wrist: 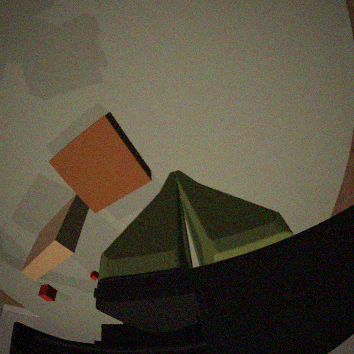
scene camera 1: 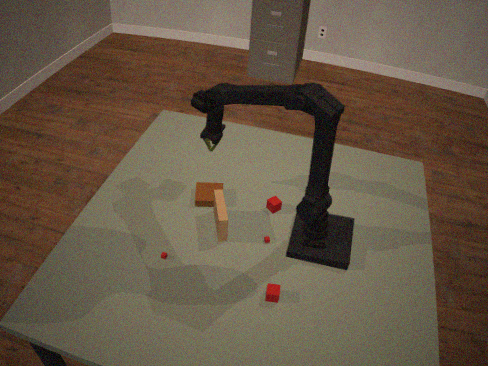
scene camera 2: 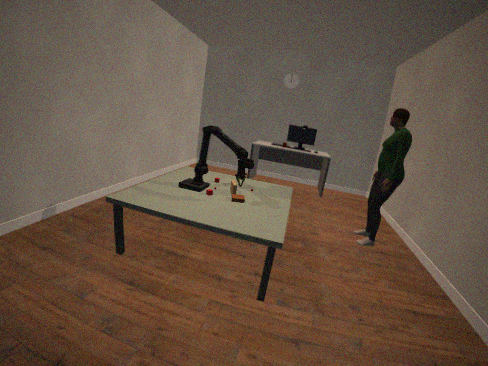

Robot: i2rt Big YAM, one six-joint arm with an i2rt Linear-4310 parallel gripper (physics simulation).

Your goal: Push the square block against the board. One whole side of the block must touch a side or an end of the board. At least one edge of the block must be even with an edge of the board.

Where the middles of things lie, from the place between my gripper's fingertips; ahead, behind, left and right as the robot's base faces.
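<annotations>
The square block (wrist: 101, 165) is 10 cm to the left of my hand, 2 cm behind it and 13 cm below it, and going by their middles, it's the nearest to my hand of the things named here. Then there's a tan board (wrist: 57, 240), which is 23 cm to the left of my hand, 9 cm behind it and 10 cm below it.
</annotations>
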